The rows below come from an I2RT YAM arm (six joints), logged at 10 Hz.
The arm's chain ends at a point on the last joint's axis. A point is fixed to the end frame.
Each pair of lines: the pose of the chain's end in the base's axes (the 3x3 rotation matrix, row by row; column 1 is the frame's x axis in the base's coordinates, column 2 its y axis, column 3 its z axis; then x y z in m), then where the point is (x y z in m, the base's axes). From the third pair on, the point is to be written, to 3 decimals.
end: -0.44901 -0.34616 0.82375; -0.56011 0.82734 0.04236; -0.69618 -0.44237 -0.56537; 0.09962 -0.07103 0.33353
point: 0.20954 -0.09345 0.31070
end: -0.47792 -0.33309 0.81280; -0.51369 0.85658 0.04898; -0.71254 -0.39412 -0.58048; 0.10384 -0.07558 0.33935
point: 0.21263 -0.09965 0.31307
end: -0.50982 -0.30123 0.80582; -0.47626 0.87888 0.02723; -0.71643 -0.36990 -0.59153; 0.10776 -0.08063 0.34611
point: 0.215 -0.109 0.318
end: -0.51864 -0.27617 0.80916; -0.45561 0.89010 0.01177; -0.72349 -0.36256 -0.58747; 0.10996 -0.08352 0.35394
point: 0.217 -0.114 0.326
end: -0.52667 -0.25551 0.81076; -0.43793 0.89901 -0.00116; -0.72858 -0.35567 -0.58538; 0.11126 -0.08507 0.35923
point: 0.217 -0.118 0.331
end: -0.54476 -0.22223 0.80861; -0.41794 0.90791 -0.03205; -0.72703 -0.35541 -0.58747; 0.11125 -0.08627 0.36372
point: 0.216 -0.123 0.335
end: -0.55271 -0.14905 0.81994; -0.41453 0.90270 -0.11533; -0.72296 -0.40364 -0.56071; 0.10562 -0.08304 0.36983
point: 0.208 -0.128 0.346
